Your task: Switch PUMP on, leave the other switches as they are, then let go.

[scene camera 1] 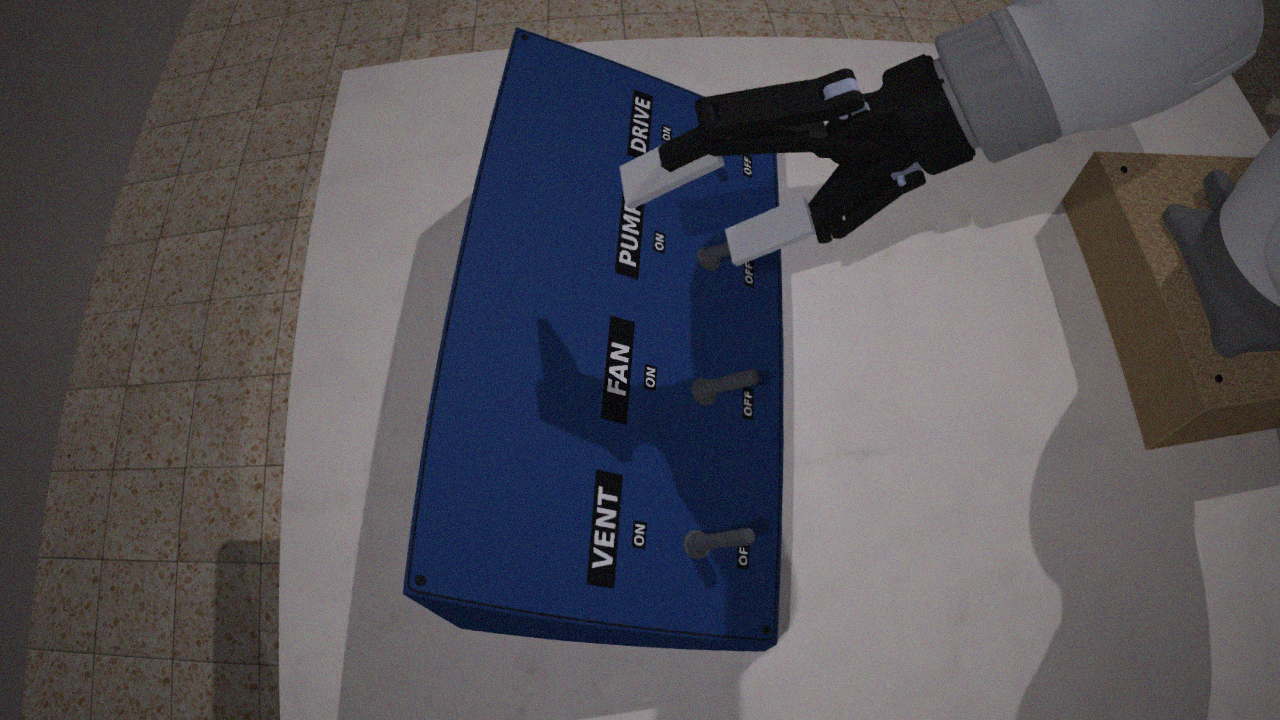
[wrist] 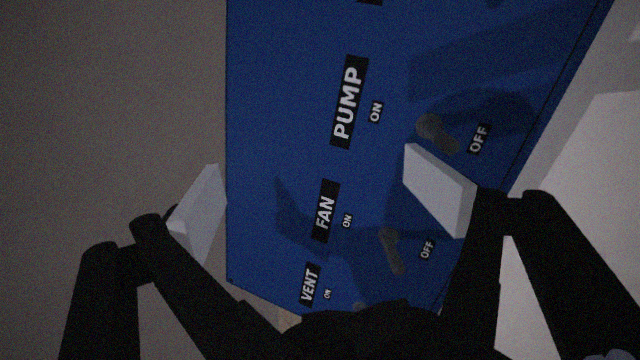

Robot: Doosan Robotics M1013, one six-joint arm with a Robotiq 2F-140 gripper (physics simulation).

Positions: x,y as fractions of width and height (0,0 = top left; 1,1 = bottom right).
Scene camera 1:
my gripper: 0.53,0.30
vent lever: 0.58,0.75
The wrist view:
my gripper: 0.49,0.48
